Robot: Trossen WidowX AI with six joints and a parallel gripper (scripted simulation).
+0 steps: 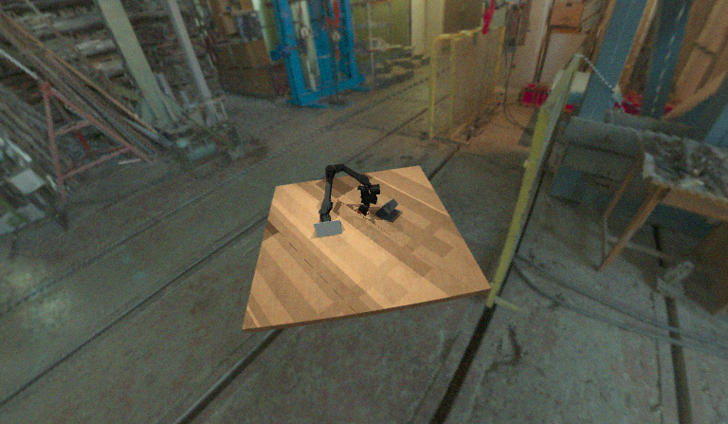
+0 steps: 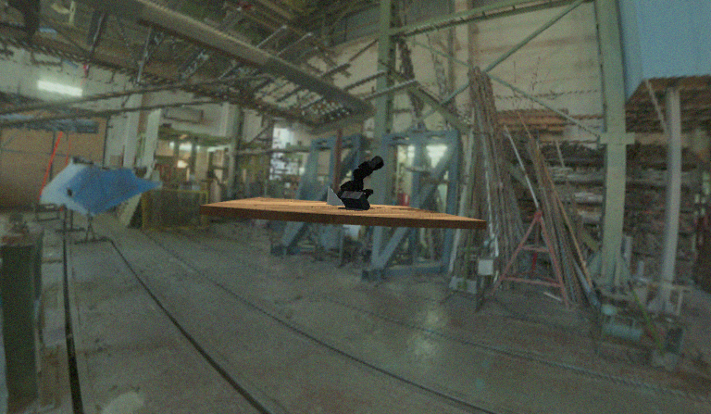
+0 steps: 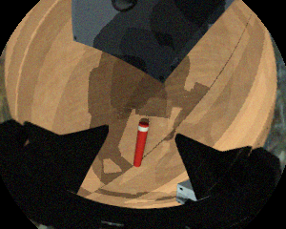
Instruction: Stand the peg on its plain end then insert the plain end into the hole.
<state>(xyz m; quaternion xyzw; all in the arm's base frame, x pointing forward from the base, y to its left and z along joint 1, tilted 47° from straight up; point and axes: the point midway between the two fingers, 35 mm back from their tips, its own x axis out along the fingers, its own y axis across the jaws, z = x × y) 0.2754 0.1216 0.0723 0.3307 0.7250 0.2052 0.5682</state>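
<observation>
Right now the red peg is 10 mm behind my gripper tip and 10 mm below it. Round my gripper tip: dark sloped panel (140 mm ahead, 10 mm to the right, 20 mm above).
</observation>
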